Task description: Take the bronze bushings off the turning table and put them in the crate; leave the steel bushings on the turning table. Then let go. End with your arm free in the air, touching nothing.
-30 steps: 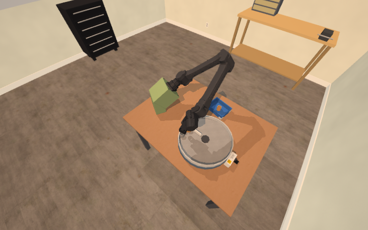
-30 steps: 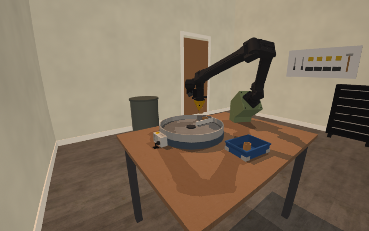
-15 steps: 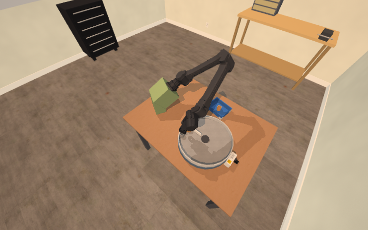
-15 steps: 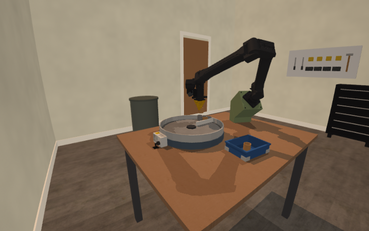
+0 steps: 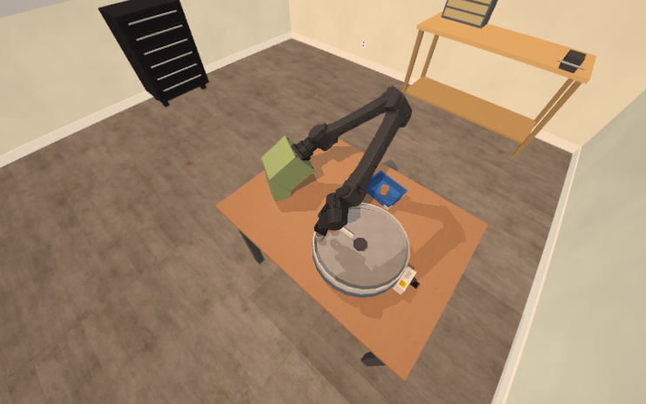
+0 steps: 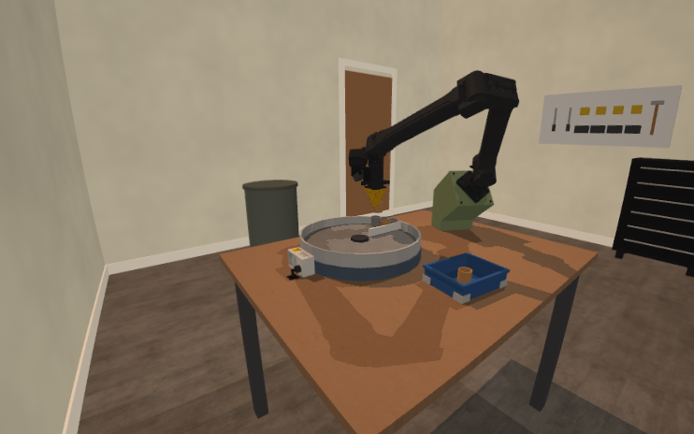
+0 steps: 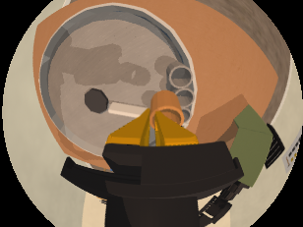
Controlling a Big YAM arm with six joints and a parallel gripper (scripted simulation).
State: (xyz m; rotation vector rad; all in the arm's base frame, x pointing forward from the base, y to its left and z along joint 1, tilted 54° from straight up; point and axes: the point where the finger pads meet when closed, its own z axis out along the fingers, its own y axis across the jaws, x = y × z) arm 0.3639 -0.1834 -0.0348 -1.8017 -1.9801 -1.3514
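My gripper is now 2 cm past the blue crate, 42 cm to the right of it and 13 cm above it. From my hand the other things lie so: grey turning table 11 cm ahead, 7 cm to the left, 10 cm below.
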